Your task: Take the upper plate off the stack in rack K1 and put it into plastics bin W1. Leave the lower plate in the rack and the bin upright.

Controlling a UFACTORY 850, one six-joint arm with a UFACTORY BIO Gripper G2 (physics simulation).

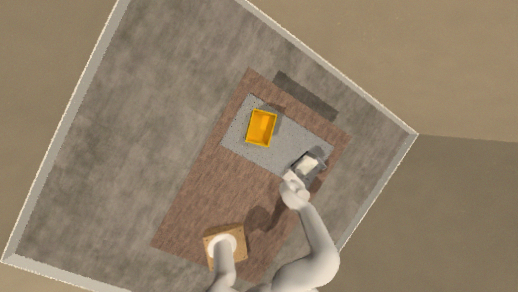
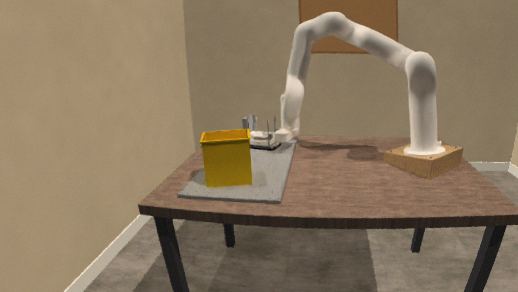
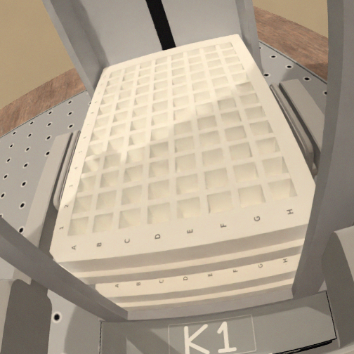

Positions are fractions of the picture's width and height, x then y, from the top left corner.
Labels:
yellow bin W1: image 1 0.50, 0.42; image 2 0.44, 0.53; not seen in image 3 (out of frame)

